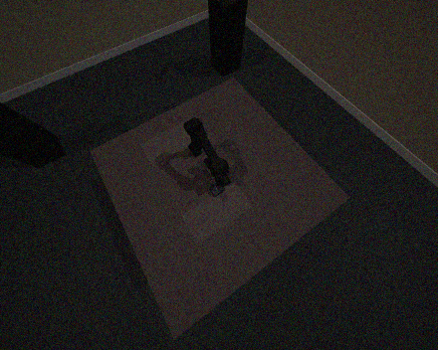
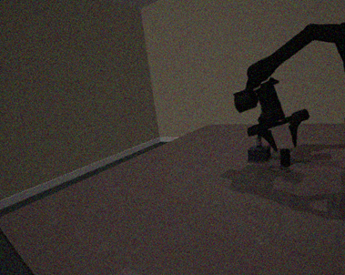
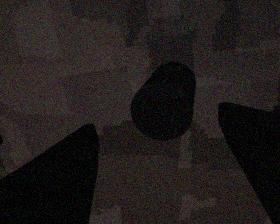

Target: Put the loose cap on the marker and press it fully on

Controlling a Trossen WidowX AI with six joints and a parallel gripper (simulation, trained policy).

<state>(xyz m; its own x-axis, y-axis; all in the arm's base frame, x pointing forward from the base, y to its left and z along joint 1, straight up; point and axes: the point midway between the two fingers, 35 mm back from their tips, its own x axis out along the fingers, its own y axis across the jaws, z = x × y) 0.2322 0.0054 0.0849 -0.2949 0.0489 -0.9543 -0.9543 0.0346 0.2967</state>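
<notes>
My gripper tip is now 3 cm above the marker cap. Round my gripper tip: holder block (10 cm ahead, 5 cm to the right, 3 cm below).
</notes>
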